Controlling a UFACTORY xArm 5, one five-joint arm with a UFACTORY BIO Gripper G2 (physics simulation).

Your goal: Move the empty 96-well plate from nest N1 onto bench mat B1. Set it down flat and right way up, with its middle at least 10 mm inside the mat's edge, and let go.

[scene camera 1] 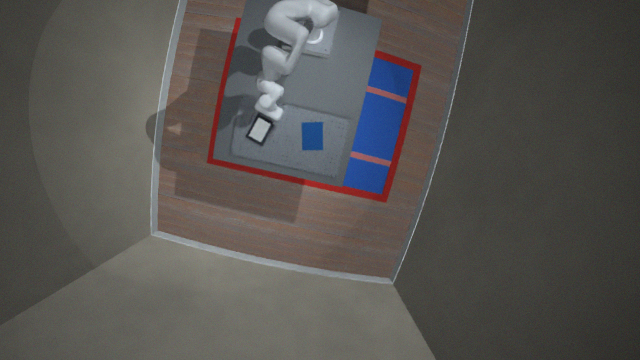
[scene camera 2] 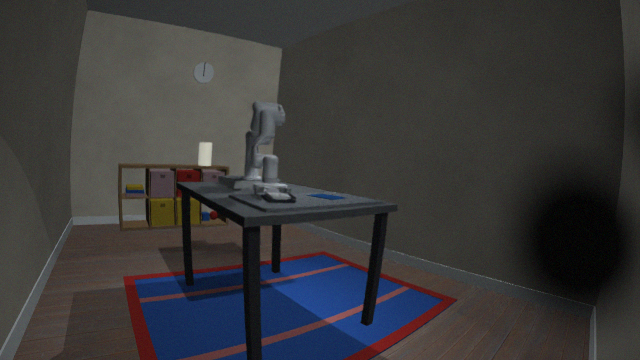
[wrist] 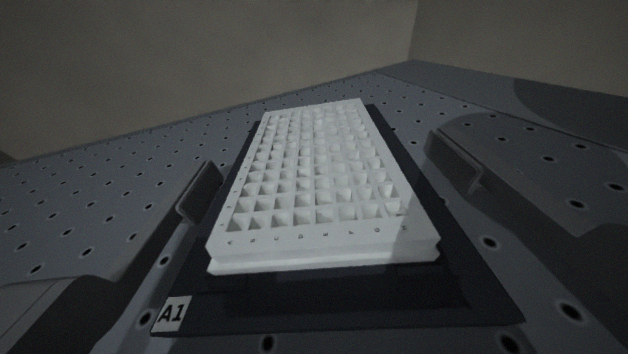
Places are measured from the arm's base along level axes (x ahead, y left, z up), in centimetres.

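Where they show: hand, its tool point: (scene camera 1: 260, 128) (wrist: 319, 175); arm's base, origin of its link: (scene camera 1: 312, 34) (scene camera 2: 251, 178).
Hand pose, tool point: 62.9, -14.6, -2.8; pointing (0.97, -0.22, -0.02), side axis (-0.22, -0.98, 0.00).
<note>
Things, the pixels of their top centre, and the offset from my tool point, as dx, dy, dz. "spot": a spot on its surface instead. Level surfaces: height alone.
- white 96-well plate, centre of its top: (wrist: 311, 145) (scene camera 2: 277, 194) (scene camera 1: 259, 129) +0.9, +0.0, +1.6
- black nest, a spot on its surface: (scene camera 1: 254, 138) spot: +6.8, -1.6, +1.6
- blue bench mat B1, height of its surface: dz -0.8
The white 96-well plate (scene camera 1: 260, 130) (scene camera 2: 278, 196) (wrist: 322, 248) sits flat and right way up in the black nest (scene camera 1: 253, 140) (wrist: 325, 305). In the wrist view its wells face up and look empty, and an A1 label is on the nest's near left corner. My gripper (wrist: 327, 177) is open, with one finger out beside each long side of the plate and a gap on both sides. The wrist is over the nest's arm-side end in the first scene view. The blue bench mat B1 (scene camera 1: 312, 136) (scene camera 2: 326, 196) lies apart from the nest, with nothing on it.
The nest and mat are on a raised, perforated grey board (scene camera 1: 290, 155) (wrist: 115, 200) on the dark table (scene camera 1: 345, 75) (scene camera 2: 320, 214). The robot's base plate (scene camera 1: 327, 42) stands farther back. A shelf unit (scene camera 2: 120, 197) stands by the far wall.
</note>
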